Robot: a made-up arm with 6 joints.
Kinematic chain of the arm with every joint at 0, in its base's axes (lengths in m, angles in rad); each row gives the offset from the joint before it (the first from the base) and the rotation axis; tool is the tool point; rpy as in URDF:
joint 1: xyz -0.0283 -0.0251 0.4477 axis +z
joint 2: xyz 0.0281 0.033 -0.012 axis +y
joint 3: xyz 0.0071 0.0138 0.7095 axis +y
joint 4: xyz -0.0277 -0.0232 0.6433 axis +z
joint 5: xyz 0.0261 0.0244 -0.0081 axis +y
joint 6: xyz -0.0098 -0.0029 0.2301 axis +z
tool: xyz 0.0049 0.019 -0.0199 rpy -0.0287 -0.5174 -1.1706
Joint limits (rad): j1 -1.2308..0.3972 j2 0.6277..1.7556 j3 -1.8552..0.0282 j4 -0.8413..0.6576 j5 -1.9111..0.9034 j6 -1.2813..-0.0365
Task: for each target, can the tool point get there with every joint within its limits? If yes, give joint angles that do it. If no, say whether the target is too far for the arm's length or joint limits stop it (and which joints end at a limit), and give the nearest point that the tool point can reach.
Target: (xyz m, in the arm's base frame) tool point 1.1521 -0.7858 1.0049
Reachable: yes | joints -0.6188 1.3757 -0.2105 -0.0509 -0.7210 -0.4903
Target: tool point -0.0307 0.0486 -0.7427
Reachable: no: joint limits stop it (at a limit: joint 1, joint 2, joint 3, joint 5) | nearest point 1.2771 0.5563 -0.0287 | short by 1.574 m
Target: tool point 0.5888 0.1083 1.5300
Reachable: yes | joints 0.1495 1.1285 -0.9895 0.0705 -0.8338 -1.1341
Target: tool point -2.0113 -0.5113 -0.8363
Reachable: no: too far | nearest point -0.3151 -0.0954 1.0602 | short by 2.578 m
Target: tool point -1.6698 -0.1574 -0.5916
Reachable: no: too far | nearest point -0.3140 -0.0481 1.0527 | short by 2.134 m
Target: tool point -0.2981 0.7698 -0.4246
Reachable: no: joint limits stop it (at a limit: joint 1, joint 2, joint 3, joint 5, joint 6) | nearest point 0.3969 0.3224 0.8425 | short by 1.513 m
